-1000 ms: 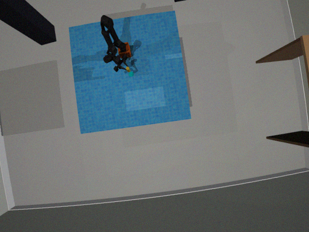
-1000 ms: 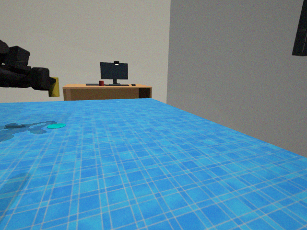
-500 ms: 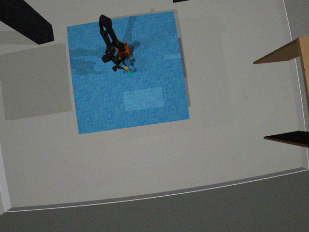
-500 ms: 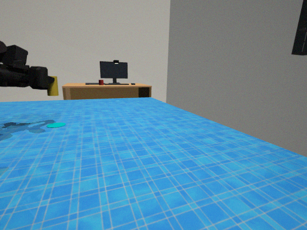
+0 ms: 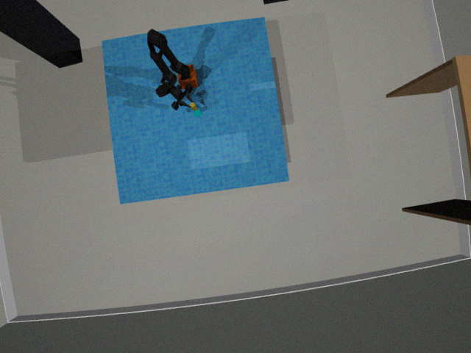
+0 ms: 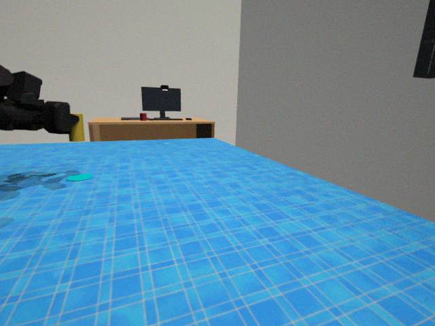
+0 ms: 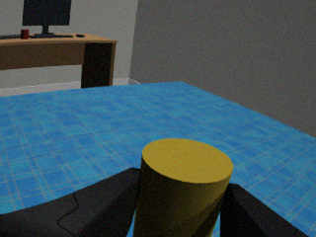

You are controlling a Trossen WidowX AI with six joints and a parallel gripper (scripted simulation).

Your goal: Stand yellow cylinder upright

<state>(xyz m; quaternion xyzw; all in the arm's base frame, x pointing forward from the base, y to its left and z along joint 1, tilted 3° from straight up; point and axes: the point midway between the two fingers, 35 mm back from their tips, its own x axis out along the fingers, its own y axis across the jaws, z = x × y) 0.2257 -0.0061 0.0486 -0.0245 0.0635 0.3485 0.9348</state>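
Now: gripper tip 15 cm above the cyan circle. From my gripper tip the other things lie so: yellow cylinder 2 cm below.
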